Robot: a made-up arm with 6 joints. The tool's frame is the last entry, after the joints.
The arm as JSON. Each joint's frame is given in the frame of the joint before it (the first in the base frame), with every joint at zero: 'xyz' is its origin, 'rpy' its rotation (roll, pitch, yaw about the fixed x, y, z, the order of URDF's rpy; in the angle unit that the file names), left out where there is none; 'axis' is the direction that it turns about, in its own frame. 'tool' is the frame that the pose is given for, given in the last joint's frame.
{
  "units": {
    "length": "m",
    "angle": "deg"
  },
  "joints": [
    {
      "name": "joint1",
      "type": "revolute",
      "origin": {
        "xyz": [
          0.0,
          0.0,
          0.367
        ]
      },
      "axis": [
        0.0,
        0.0,
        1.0
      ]
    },
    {
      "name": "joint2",
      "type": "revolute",
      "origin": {
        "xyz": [
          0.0,
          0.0,
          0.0
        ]
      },
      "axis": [
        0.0,
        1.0,
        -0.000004
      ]
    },
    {
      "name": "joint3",
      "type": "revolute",
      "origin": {
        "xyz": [
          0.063,
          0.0,
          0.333
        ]
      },
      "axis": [
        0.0,
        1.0,
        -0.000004
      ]
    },
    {
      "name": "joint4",
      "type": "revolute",
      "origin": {
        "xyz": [
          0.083,
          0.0,
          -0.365
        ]
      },
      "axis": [
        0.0,
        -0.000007,
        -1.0
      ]
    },
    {
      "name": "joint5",
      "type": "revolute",
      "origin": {
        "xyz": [
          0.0,
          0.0,
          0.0
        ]
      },
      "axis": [
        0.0,
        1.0,
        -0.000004
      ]
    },
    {
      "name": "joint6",
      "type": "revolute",
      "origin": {
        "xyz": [
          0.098,
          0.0,
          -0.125
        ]
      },
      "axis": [
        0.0,
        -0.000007,
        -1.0
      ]
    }
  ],
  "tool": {
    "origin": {
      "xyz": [
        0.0,
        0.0,
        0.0
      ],
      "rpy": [
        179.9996,
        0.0,
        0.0
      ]
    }
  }
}
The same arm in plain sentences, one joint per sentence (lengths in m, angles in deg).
The arm has six revolute joints in a row. What follows holds with every joint at zero, and every direction is one of the base frame's. The first joint sits 0.367 m along +z from the base frame's origin and rotates about +z. The second joint sits at the same point as the first joint and rotates about +y. The third joint sits 0.063 m along +x and 0.333 m along +z from the second joint and rotates about +y. The fourth joint sits 0.083 m along +x and 0.365 m along -z from the third joint and rotates about -z. The fifth joint sits at the same point as the fourth joint and rotates about +y. The sixth joint sits 0.098 m along +x and 0.125 m along -z from the fifth joint and rotates about -z. The tool frame, which is the frame that the pose is given for, sits at the same point as the sixth joint; its axes are the base frame's turned by roll 180, pitch 0 and yaw 0 deg (as in URDF: about the fixed x, then y, then z).
